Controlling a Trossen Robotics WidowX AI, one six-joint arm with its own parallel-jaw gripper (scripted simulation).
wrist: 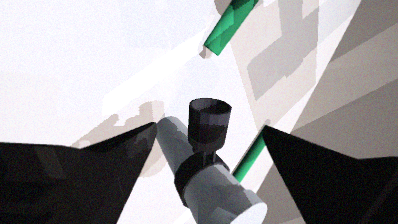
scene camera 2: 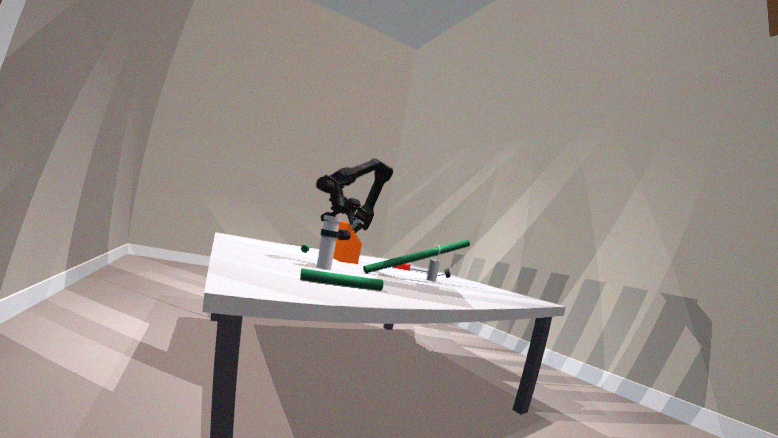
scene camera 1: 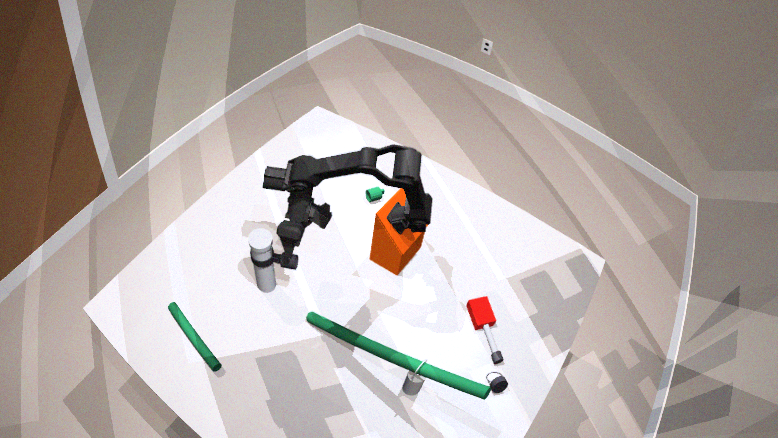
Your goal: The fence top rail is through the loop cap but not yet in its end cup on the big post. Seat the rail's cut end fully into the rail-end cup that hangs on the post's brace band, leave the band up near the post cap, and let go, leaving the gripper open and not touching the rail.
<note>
My gripper [scene camera 1: 293,252] is open and holds nothing. Further things: a long green rail [scene camera 1: 386,353] and a short green rod [scene camera 2: 306,274].
The long green rail also shows in scene camera 2 [scene camera 2: 386,264]. The short green rod shows as well in scene camera 1 [scene camera 1: 207,355]. My gripper shows as well in the wrist view [wrist: 210,129].
</note>
